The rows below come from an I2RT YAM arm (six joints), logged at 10 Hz.
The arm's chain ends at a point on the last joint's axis. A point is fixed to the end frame.
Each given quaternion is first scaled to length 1.
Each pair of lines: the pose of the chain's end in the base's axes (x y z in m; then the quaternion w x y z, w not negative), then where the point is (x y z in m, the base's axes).
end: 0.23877, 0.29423, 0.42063, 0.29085, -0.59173, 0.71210, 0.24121
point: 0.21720 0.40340 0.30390
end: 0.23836, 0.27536, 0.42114, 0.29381, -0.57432, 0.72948, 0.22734
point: 0.22301 0.38384 0.30280
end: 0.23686, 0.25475, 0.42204, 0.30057, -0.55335, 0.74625, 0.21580
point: 0.22844 0.36342 0.30318
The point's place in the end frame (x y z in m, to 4 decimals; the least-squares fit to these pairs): 0.0078 0.0413 0.1557
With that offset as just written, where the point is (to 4 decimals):
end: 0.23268, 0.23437, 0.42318, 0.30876, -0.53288, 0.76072, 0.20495
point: 0.2312 0.3432 0.3042
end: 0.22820, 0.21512, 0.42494, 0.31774, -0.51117, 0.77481, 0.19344
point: 0.2341 0.3238 0.3059
